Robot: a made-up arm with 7 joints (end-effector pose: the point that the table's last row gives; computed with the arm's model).
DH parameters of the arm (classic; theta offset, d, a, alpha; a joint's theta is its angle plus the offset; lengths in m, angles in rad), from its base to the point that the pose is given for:
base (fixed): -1.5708 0.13 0 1.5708
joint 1: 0 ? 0.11 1.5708
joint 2: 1.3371 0 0.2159 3.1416
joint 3: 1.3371 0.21 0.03 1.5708
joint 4: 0 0.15 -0.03 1.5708
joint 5: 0 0.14 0.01 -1.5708
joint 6: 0 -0.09 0.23 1.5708
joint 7: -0.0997 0 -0.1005 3.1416
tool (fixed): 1.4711 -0.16 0 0
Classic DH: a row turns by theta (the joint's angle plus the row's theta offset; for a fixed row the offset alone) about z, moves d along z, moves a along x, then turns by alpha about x.
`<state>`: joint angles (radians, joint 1 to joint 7).
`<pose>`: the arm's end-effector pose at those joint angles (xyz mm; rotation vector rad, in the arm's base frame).
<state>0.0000 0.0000 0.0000 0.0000 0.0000 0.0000 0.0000</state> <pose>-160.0 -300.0 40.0 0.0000 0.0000 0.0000</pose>
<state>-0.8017 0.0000 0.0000 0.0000 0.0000 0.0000 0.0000</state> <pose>-160.0 -144.0 -148.2 0.8017 0.0000 0.0000</pose>
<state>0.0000 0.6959 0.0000 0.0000 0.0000 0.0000 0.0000</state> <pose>-216.7 -76.3 40.0 0.0000 0.0000 -0.6959</pose>
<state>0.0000 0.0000 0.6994 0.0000 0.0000 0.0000 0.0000</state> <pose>-53.5 -312.2 40.0 0.0000 0.0000 0.6994</pose>
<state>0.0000 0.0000 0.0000 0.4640 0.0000 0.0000 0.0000</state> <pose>-160.0 -422.6 120.9 -0.4640 0.0000 0.0000</pose>
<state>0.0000 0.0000 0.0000 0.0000 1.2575 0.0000 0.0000</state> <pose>-348.6 -279.2 40.0 0.0000 0.0000 -1.2575</pose>
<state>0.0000 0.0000 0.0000 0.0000 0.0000 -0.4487 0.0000</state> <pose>-160.0 -217.7 -0.6 0.4487 0.0000 0.0000</pose>
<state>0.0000 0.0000 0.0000 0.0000 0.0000 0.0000 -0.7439</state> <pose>-225.1 -333.2 40.0 0.0000 0.0000 0.7439</pose>
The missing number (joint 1, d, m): -0.12
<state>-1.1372 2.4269 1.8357 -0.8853 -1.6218 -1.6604 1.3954</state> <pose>172.5 79.5 691.0 2.0789 0.8595 1.1703</pose>
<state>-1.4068 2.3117 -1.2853 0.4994 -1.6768 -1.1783 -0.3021</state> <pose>495.3 124.7 195.5 1.8698 0.3552 -2.3419</pose>
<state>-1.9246 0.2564 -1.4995 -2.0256 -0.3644 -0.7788 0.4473</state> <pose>155.1 -368.1 -129.0 -1.4071 0.7852 1.4742</pose>
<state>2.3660 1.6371 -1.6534 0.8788 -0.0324 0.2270 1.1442</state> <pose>101.6 -187.9 -319.6 -0.9290 1.1592 1.7312</pose>
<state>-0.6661 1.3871 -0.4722 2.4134 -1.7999 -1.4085 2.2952</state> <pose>-326.6 122.2 773.8 1.5476 -1.9324 0.3050</pose>
